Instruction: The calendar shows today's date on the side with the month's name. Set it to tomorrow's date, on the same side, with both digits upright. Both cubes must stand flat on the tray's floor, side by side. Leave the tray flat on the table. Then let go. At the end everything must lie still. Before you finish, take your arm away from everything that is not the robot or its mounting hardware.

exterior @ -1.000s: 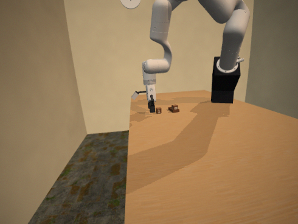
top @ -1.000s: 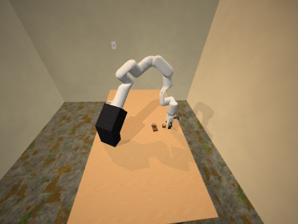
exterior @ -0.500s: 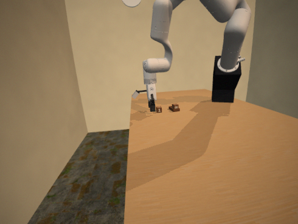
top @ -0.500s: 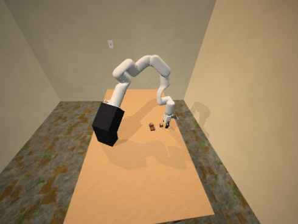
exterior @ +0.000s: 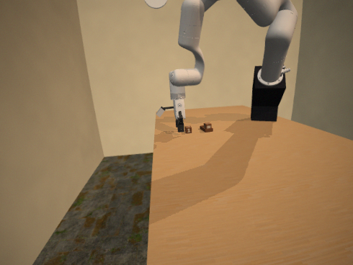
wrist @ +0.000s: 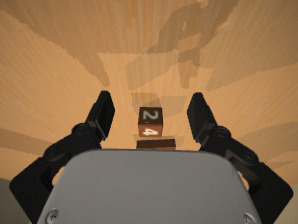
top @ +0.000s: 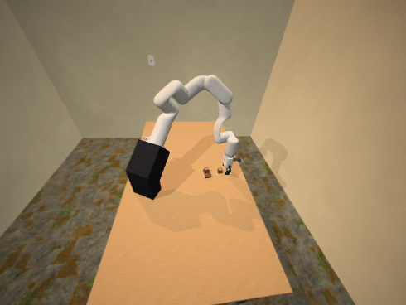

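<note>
Now: the brown digit cube 40 mm behind my hand, 10 mm to the right of it and 10 mm below it.
</note>
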